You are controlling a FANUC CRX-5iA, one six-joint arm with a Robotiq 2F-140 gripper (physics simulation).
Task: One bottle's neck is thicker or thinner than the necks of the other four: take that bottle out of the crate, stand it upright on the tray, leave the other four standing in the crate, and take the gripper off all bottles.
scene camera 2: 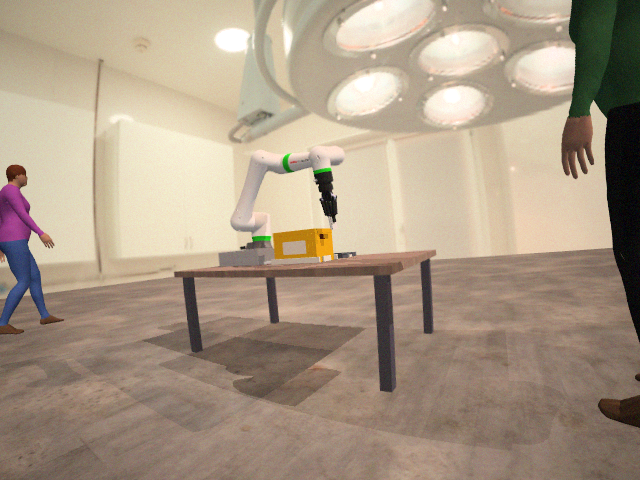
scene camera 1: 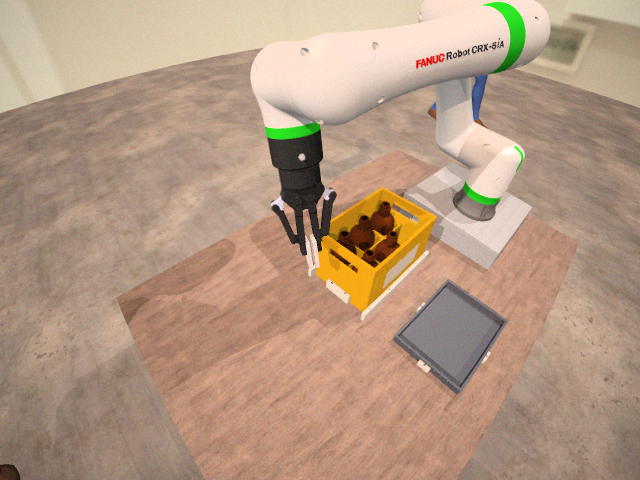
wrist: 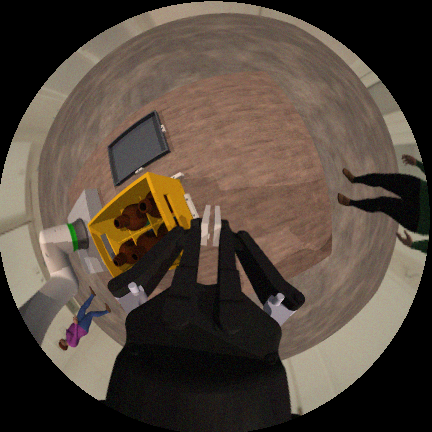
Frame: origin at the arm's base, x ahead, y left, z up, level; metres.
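Where they show: gripper, fingertip midpoint: (scene camera 2: 334,229) (scene camera 1: 313,264) (wrist: 211,213); arm's base, origin of the base link: (scene camera 1: 473,206) (wrist: 82,233).
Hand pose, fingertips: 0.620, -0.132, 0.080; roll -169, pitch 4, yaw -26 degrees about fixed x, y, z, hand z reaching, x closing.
Things, the pixels of their centre, and the offset from my fingertips, as dx, dy, dz. Level surfaces: height alone.
- yellow crate, body centre: (scene camera 1: 374,246) (wrist: 141,229) (scene camera 2: 303,246) -0.212, +0.019, -0.077
- dark grey tray, body centre: (scene camera 1: 452,330) (wrist: 132,146) (scene camera 2: 332,255) -0.195, +0.309, -0.152
- wooden table, its level: dz -0.165
Several brown bottles, including one (scene camera 1: 385,221) (wrist: 126,220) and another (scene camera 1: 369,256), stand in the yellow crate (scene camera 1: 356,290) (scene camera 2: 323,252) (wrist: 173,189). Their lower parts are hidden by the crate's walls, and the gripper covers part of the crate in the wrist view. I cannot tell surely which neck differs. The dark grey tray (scene camera 1: 449,330) (scene camera 2: 345,254) (wrist: 139,150) bears no bottle. My gripper (scene camera 1: 312,254) (scene camera 2: 331,222) (wrist: 211,213) is shut, with a narrow gap between its pale pads and no bottle there. It hangs just outside the crate's end wall, pointing down, apart from the bottles.
White stops (scene camera 1: 337,290) sit along the crate's foot, and small ones (scene camera 1: 423,365) at the tray's sides. The arm's grey base block (scene camera 1: 465,248) (scene camera 2: 242,257) stands beyond the crate on the wooden table (scene camera 1: 289,392). Two people stand away from the table.
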